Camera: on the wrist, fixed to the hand. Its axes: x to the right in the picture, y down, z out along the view.
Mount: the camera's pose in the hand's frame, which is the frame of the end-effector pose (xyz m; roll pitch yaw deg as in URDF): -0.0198 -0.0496 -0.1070 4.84 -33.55 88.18
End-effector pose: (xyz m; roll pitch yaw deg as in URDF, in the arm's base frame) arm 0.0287 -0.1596 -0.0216 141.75 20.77 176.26
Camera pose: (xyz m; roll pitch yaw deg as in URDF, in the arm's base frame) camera 0.0214 -0.2645 0.0353 162.90 -3.84 89.35
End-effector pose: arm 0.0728 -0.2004 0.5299 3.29 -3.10 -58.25
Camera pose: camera 0.0286 -0.2115 0.4193 1.10 -36.88 32.18
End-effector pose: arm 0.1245 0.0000 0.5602 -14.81 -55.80 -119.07
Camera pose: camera 0.0276 -0.0193 0.4928 -53.24 -11.69 -14.22
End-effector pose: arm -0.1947 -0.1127 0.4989 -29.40 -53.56 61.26
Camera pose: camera -0.0898 -0.1205 0.4421 -49.75 -3.69 153.71
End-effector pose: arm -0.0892 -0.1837 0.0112 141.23 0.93 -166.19
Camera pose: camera -0.0456 -0.2818 0.0639 -177.24 -5.18 105.42
